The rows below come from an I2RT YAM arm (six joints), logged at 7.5 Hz.
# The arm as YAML. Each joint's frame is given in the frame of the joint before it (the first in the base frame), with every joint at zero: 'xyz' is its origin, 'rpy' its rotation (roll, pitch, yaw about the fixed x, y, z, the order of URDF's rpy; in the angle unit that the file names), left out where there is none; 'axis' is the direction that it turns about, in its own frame. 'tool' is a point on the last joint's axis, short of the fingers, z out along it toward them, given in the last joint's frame.
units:
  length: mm
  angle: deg
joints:
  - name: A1
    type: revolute
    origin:
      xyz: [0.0, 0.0, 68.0]
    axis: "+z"
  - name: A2
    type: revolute
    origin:
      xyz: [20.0, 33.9, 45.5]
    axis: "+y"
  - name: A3
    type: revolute
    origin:
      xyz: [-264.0, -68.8, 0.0]
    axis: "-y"
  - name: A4
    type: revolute
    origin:
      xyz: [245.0, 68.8, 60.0]
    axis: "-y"
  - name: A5
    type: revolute
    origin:
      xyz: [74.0, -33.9, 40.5]
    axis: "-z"
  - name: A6
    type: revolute
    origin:
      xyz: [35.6, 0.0, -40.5]
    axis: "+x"
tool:
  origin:
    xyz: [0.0, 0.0, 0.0]
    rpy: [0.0, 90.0, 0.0]
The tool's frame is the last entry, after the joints.
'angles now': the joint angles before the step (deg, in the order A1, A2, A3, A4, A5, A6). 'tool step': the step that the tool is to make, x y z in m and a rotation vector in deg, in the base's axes. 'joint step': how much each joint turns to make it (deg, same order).
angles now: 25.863, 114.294, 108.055, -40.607, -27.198, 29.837
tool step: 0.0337, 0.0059, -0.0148, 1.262, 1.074, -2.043
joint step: -1.148, 7.990, 8.429, 0.039, -0.548, 1.972
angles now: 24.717, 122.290, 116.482, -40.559, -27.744, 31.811
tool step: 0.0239, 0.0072, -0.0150, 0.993, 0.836, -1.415
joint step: -0.402, 6.465, 6.838, 0.122, -0.199, 1.806
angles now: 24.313, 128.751, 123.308, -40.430, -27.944, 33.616
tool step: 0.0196, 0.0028, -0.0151, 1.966, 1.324, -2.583
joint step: -0.616, 4.931, 4.526, 1.617, -0.274, 3.446
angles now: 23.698, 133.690, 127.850, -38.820, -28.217, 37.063
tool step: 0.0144, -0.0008, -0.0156, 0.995, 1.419, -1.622
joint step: -0.715, 3.837, 3.136, 0.705, -0.392, 1.919
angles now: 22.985, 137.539, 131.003, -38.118, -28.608, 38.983
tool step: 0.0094, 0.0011, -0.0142, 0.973, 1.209, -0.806
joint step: -0.312, 2.849, 1.838, 1.002, -0.609, 1.507
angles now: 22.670, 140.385, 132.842, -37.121, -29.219, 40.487
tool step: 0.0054, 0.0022, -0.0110, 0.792, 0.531, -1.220
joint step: 0.007, 1.491, 0.012, 2.144, 0.224, 1.747
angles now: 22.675, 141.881, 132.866, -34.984, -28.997, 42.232
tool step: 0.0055, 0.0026, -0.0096, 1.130, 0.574, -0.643
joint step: 0.006, 1.803, 0.903, 1.568, -0.403, 1.561
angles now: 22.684, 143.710, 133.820, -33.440, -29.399, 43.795
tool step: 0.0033, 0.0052, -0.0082, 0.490, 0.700, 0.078
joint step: 0.340, 1.972, 1.795, 0.123, -0.306, 0.812
